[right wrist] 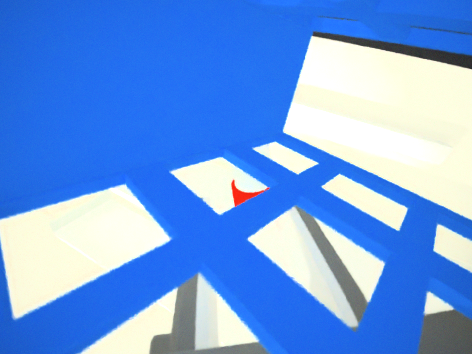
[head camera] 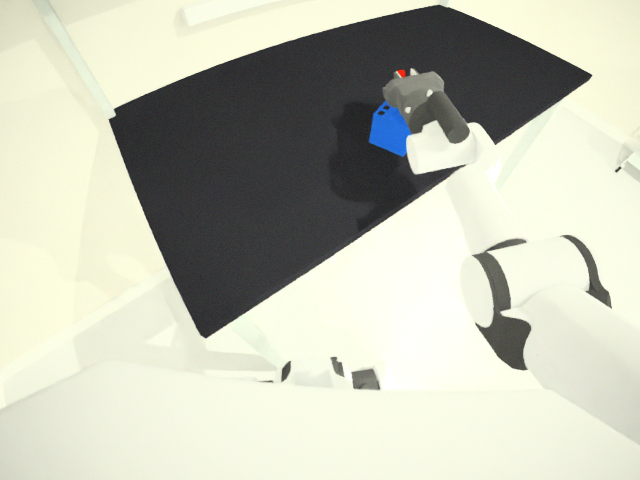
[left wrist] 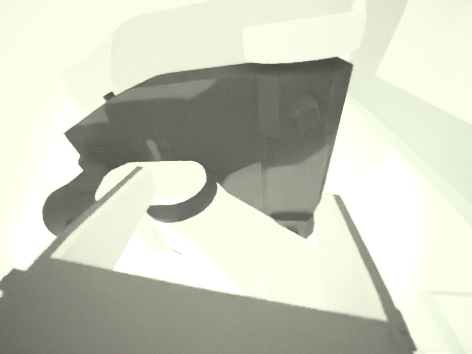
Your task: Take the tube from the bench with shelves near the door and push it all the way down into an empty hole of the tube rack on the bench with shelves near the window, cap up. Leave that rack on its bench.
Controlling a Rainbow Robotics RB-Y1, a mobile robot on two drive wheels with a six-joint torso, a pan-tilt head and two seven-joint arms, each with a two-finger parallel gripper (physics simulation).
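Places are measured from the robot's base along level axes (x ahead, y left, z up), in centimetres.
Where they show: left gripper, fingertip midpoint: (left wrist: 233,191); right gripper, fingertip midpoint: (head camera: 403,73).
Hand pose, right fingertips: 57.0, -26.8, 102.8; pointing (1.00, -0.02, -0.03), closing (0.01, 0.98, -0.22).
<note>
Each offset is from my right fingertips to the top centre of the thing, as dx, dy, dz. Level surfaces: height alone.
The blue tube rack @[-7.4, +1.5, -3.6] (head camera: 388,135) (right wrist: 202,245) stands on the black bench top @[dz -11.4] (head camera: 232,155); two dark holes show at its near left corner. The tube's red cap @[+0.5, +0.5, +0.4] (head camera: 401,73) shows in the head view just beyond my right gripper (head camera: 406,73) (right wrist: 244,207), beside a fingertip. A red sliver of the cap (right wrist: 240,197) also shows through a rack opening in the right wrist view. The tube's body and its depth are hidden. My right gripper is partly open above the rack, with nothing held between its fingers. My left gripper (left wrist: 233,191) is wide open and empty, away from the rack.
My right arm (head camera: 480,206) reaches over the bench's near edge and hides part of the rack. The left wrist view shows a dark grey body part (left wrist: 200,115) beyond the fingers. A pale wall strip (head camera: 222,11) lies behind the bench.
</note>
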